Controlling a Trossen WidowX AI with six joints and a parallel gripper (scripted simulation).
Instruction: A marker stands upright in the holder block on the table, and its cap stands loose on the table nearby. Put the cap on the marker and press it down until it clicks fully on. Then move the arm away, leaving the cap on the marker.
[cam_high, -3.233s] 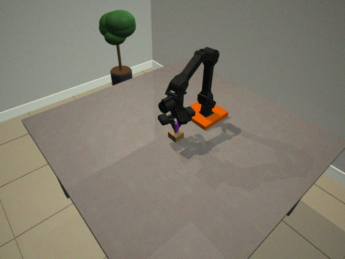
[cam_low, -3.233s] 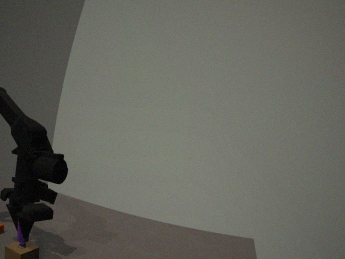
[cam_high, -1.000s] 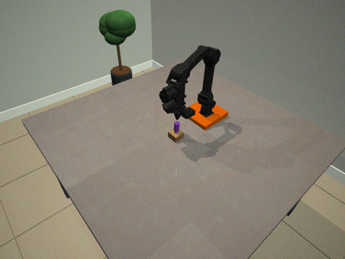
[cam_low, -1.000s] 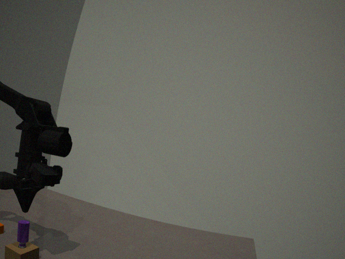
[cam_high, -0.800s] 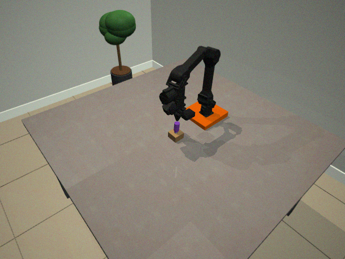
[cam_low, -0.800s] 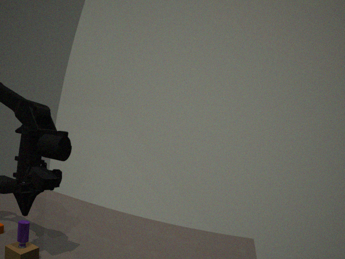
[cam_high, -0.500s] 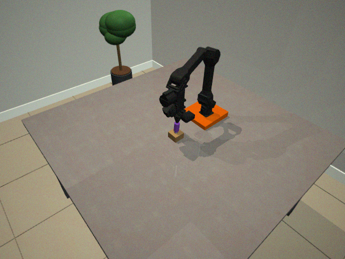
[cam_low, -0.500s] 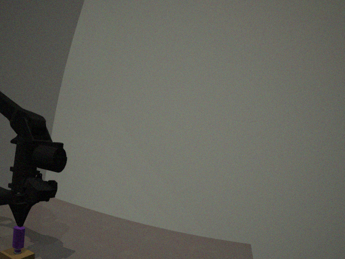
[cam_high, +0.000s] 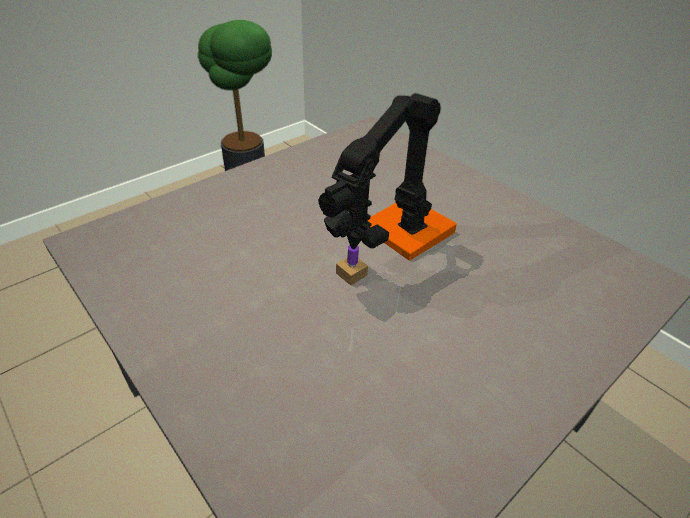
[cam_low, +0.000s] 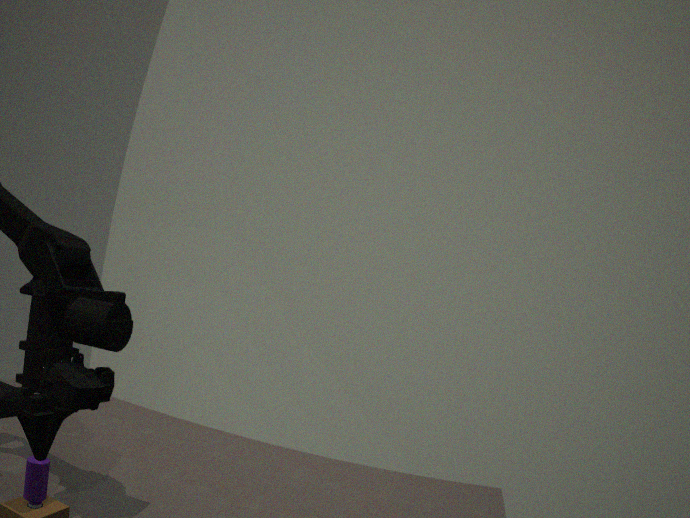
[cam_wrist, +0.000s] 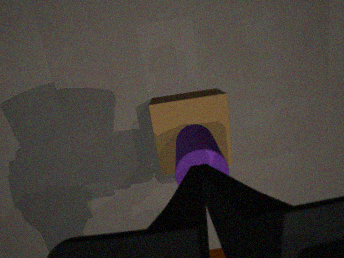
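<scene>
The purple cap is 2 cm below my gripper tip. From my gripper tip the other things lie so: white marker: 3 cm below.
</scene>
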